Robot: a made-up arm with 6 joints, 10 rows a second.
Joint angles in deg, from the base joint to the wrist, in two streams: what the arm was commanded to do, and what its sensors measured. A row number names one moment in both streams.
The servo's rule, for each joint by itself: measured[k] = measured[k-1] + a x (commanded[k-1-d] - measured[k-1]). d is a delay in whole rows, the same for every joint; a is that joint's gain. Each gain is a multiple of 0.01, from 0.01 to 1. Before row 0 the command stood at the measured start. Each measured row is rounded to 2 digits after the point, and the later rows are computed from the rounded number. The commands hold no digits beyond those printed.
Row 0, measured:
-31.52, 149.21, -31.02, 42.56, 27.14, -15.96
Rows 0 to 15, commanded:
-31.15, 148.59, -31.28, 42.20, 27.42, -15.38
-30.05, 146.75, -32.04, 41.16, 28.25, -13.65
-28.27, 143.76, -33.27, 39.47, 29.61, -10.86
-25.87, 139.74, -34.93, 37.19, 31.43, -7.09
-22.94, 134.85, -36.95, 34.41, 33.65, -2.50
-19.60, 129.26, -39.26, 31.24, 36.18, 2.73
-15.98, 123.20, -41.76, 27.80, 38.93, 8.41
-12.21, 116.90, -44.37, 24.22, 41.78, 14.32
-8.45, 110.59, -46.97, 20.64, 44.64, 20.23
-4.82, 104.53, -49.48, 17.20, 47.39, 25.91
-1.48, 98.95, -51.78, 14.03, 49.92, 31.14
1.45, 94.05, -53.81, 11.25, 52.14, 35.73
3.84, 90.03, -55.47, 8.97, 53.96, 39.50
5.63, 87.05, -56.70, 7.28, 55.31, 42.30
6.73, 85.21, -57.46, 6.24, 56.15, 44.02
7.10, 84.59, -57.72, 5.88, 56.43, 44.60
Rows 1 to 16, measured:
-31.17, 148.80, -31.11, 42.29, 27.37, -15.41
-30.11, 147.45, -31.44, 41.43, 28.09, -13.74
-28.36, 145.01, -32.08, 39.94, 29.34, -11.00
-25.99, 141.53, -33.08, 37.85, 31.05, -7.29
-23.09, 137.12, -34.43, 35.24, 33.18, -2.74
-19.77, 131.93, -36.12, 32.20, 35.64, 2.46
-16.17, 126.17, -38.09, 28.86, 38.34, 8.11
-12.41, 120.05, -40.29, 25.33, 41.16, 14.01
-8.65, 113.81, -42.63, 21.77, 44.01, 19.92
-5.01, 107.69, -45.03, 18.30, 46.78, 25.61
-1.66, 101.92, -47.39, 15.05, 49.35, 30.86
1.29, 96.73, -49.64, 12.16, 51.64, 35.49
3.71, 92.31, -51.68, 9.74, 53.54, 39.30
5.53, 88.84, -53.44, 7.87, 54.99, 42.15
6.67, 86.44, -54.85, 6.63, 55.94, 43.93
7.08, 85.22, -55.85, 6.06, 56.34, 44.57
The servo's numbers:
d 0
a 0.95 0.66 0.35 0.76 0.82 0.95

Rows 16 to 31, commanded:
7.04, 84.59, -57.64, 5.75, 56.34, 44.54
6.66, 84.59, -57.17, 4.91, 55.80, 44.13
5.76, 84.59, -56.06, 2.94, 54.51, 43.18
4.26, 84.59, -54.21, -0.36, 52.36, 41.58
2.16, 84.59, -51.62, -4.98, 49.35, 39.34
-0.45, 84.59, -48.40, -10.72, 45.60, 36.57
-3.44, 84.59, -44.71, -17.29, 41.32, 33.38
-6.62, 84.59, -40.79, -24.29, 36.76, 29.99
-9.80, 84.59, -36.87, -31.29, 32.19, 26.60
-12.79, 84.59, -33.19, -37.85, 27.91, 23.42
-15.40, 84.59, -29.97, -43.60, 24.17, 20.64
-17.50, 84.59, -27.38, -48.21, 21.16, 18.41
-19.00, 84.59, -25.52, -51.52, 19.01, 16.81
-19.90, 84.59, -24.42, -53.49, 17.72, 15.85
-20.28, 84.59, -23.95, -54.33, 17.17, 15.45
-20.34, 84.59, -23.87, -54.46, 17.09, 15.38
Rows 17 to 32, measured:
7.04, 84.80, -56.48, 5.82, 56.34, 44.54
6.68, 84.66, -56.72, 5.13, 55.90, 44.15
5.81, 84.61, -56.49, 3.47, 54.76, 43.23
4.34, 84.60, -55.69, 0.56, 52.79, 41.66
2.27, 84.59, -54.27, -3.65, 49.97, 39.46
-0.31, 84.59, -52.22, -9.02, 46.39, 36.71
-3.28, 84.59, -49.59, -15.31, 42.23, 33.55
-6.45, 84.59, -46.51, -22.13, 37.74, 30.17
-9.63, 84.59, -43.14, -29.09, 33.19, 26.78
-12.63, 84.59, -39.66, -35.75, 28.86, 23.59
-15.26, 84.59, -36.27, -41.72, 25.01, 20.79
-17.39, 84.59, -33.16, -46.65, 21.85, 18.53
-18.92, 84.59, -30.49, -50.35, 19.52, 16.90
-19.85, 84.59, -28.37, -52.74, 18.04, 15.90
-20.26, 84.59, -26.82, -53.95, 17.33, 15.47
-20.34, 84.59, -25.79, -54.34, 17.13, 15.38

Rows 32 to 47, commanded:
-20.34, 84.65, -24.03, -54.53, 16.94, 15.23
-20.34, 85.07, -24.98, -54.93, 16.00, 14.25
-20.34, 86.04, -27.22, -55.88, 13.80, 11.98
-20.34, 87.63, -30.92, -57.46, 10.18, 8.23
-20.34, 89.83, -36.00, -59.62, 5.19, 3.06
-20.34, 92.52, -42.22, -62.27, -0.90, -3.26
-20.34, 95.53, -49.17, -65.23, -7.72, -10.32
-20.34, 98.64, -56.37, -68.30, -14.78, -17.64
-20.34, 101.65, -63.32, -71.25, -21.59, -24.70
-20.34, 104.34, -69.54, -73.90, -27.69, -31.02
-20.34, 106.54, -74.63, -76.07, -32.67, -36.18
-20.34, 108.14, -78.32, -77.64, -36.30, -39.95
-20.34, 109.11, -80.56, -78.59, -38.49, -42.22
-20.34, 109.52, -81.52, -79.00, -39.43, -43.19
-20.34, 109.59, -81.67, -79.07, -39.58, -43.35
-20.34, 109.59, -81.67, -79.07, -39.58, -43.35
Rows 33 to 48, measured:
-20.34, 84.63, -25.17, -54.48, 16.97, 15.24
-20.34, 84.92, -25.10, -54.82, 16.17, 14.30
-20.34, 85.66, -25.84, -55.63, 14.23, 12.10
-20.34, 86.96, -27.62, -57.02, 10.91, 8.42
-20.34, 88.85, -30.55, -59.00, 6.22, 3.33
-20.34, 91.27, -34.63, -61.49, 0.38, -2.93
-20.34, 94.08, -39.72, -64.33, -6.26, -9.95
-20.34, 97.09, -45.55, -67.35, -13.25, -17.26
-20.34, 100.10, -51.77, -70.31, -20.09, -24.33
-20.34, 102.90, -57.99, -73.04, -26.32, -30.69
-20.34, 105.30, -63.81, -75.34, -31.53, -35.91
-20.34, 107.17, -68.89, -77.09, -35.44, -39.75
-20.34, 108.45, -72.97, -78.23, -37.94, -42.10
-20.34, 109.16, -75.96, -78.82, -39.16, -43.14
-20.34, 109.44, -77.96, -79.01, -39.50, -43.34
-20.34, 109.54, -79.26, -79.06, -39.57, -43.35

